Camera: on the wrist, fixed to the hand. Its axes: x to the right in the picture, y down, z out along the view.
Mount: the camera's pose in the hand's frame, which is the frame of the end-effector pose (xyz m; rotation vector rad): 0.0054 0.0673 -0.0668 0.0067 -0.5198 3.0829
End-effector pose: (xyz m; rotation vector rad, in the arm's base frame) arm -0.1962 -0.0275 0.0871 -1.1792 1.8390 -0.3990
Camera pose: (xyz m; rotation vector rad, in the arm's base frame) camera -0.2892 -0.0110 0.0768 1.8764 1.0703 1.3748
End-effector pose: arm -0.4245 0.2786 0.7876 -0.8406 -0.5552 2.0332
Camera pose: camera -0.4140 0.2516 0.6972 0.1807 -0.5528 -1.0151
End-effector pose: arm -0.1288 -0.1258 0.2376 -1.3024 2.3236 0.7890
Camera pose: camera -0.1921 -0.1430 0.3063 -2.4738 -1.2491 -0.7389
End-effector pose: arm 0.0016 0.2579 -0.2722 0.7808 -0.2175 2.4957
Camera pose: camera -0.0696 0.2222 -0.3240 -0.1575 0.6679 -0.4352
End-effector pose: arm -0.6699 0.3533 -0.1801 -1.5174 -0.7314 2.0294
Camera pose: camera -0.6117 0.3159 -0.2452 0.3129 -1.0981 -0.7461
